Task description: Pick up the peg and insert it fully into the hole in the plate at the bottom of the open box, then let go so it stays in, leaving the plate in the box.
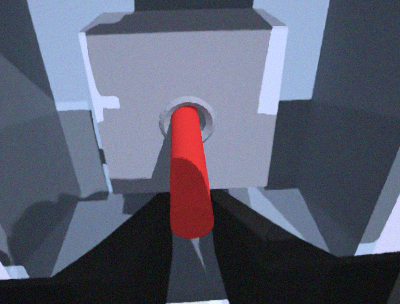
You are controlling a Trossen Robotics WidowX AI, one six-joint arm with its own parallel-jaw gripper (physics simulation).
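Frame: origin at the arm's base, x ahead, y left, z up, level; millimetres.
Seen in the pictures: gripper, fingertip midpoint: (190, 203).
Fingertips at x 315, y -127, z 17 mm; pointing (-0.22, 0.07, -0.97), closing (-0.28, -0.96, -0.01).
A point is followed by its place in that frame.
The red peg (188, 160) @[y -130, x 325, z 6 mm] is held between the black fingertips of my gripper (190, 203) @[y -127, x 315, z 17 mm], which is shut on it. The peg's far end lies over the hole (205, 120) @[y -137, x 312, z -45 mm] in the grey plate (130, 75) @[y -112, x 348, z -40 mm], and part of the ringed hole shows to the right of and above that end. Whether the tip is inside the hole or just above it I cannot tell. The plate lies at the bottom of the open box (345, 60) @[y -217, x 316, z -57 mm]. The peg hides the left and lower part of the hole.
Dark box walls rise at the left (25, 100) @[y -50, x 349, z -55 mm] and at the right of the plate. The pale blue box floor (300, 60) @[y -203, x 310, z -90 mm] shows beyond the plate's edges. Shadows fall across the walls and the near floor.
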